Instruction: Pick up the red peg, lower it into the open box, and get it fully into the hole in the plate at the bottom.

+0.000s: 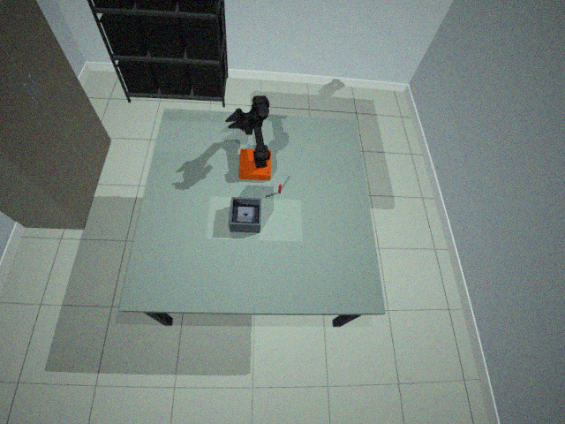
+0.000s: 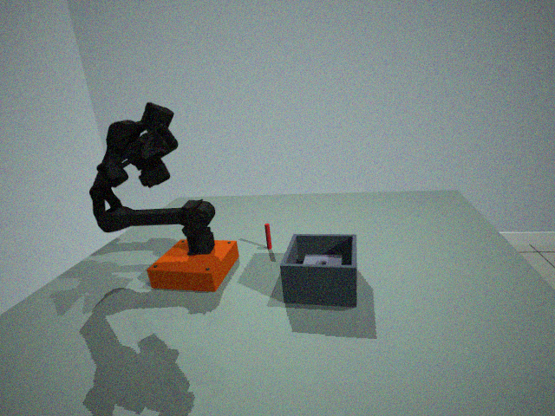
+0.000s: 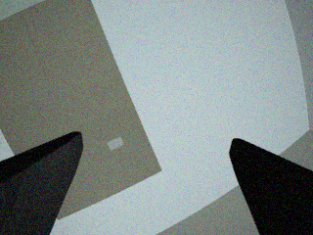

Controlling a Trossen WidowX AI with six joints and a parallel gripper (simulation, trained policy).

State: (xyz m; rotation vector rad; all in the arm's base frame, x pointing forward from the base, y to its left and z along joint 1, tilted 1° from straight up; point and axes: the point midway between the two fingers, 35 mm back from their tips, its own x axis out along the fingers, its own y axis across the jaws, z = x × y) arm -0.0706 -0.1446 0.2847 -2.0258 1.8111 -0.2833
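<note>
The red peg is 30 cm below my gripper tip, 26 cm to the left of it and 25 cm ahead of it. The rest, counted from my gripper tip: dark grey box: 39 cm ahead, 31 cm below, 4 cm to the left; then grey plate: 39 cm ahead, 29 cm below, 4 cm to the left.
</note>
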